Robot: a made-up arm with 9 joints.
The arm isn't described. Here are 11 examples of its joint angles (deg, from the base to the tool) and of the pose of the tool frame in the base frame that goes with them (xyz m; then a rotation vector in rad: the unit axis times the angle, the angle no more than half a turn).
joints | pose
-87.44 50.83 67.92 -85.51 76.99 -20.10 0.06 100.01 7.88 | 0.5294 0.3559 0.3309 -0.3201 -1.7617 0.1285
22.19 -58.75 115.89 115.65 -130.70 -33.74 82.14 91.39 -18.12 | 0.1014 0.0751 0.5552 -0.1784 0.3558 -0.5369
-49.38 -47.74 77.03 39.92 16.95 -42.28 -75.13 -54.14 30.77 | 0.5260 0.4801 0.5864 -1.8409 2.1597 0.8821
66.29 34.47 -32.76 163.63 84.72 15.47 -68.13 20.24 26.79 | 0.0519 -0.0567 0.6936 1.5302 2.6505 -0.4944
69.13 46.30 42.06 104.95 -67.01 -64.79 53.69 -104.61 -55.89 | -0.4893 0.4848 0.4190 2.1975 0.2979 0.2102
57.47 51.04 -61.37 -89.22 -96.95 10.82 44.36 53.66 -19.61 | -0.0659 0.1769 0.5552 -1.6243 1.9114 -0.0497
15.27 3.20 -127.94 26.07 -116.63 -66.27 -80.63 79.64 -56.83 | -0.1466 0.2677 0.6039 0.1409 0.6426 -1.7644
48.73 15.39 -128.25 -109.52 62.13 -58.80 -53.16 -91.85 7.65 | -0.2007 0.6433 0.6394 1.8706 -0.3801 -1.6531
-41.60 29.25 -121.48 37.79 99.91 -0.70 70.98 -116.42 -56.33 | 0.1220 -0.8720 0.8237 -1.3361 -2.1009 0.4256
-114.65 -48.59 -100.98 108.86 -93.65 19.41 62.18 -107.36 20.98 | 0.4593 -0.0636 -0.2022 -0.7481 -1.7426 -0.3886
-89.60 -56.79 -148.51 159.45 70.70 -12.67 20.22 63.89 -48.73 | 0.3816 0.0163 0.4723 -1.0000 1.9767 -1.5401
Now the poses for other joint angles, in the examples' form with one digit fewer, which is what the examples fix.
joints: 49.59 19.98 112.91 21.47 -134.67 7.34 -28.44 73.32 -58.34
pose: 0.320 0.001 0.291 0.213 -1.969 -0.132
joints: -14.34 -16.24 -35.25 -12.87 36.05 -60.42 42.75 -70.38 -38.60
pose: 0.058 -0.785 0.505 -0.532 -1.273 -0.206
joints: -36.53 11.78 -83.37 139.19 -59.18 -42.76 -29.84 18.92 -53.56
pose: 0.210 -0.310 0.582 -0.850 -0.612 0.567
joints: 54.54 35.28 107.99 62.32 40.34 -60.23 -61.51 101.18 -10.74
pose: 0.108 0.424 0.250 -1.021 0.453 -1.306
